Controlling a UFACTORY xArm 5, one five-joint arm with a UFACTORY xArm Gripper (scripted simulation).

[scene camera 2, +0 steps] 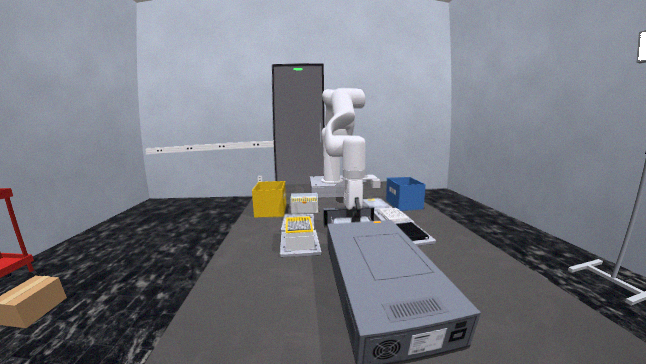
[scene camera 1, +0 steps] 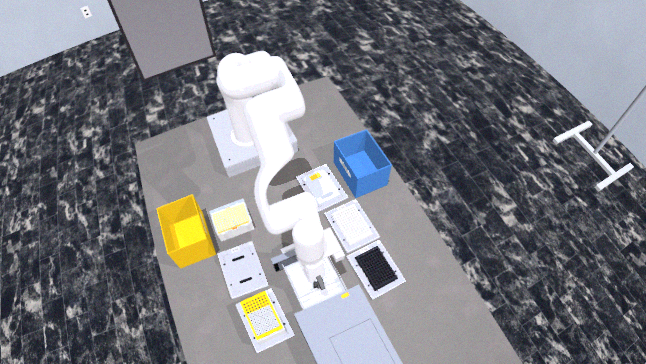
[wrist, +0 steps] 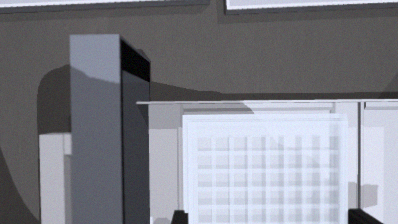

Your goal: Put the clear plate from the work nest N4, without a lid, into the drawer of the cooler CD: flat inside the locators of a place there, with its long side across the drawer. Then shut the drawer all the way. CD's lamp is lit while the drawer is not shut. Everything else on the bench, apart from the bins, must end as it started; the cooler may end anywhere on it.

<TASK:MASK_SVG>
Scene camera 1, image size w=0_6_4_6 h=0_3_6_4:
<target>black plate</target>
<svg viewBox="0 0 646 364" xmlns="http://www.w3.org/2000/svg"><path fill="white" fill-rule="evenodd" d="M378 246L354 257L374 291L398 279Z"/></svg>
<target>white plate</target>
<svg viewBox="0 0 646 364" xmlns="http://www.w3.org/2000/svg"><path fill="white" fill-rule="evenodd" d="M354 204L331 214L349 246L373 235Z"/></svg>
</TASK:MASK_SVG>
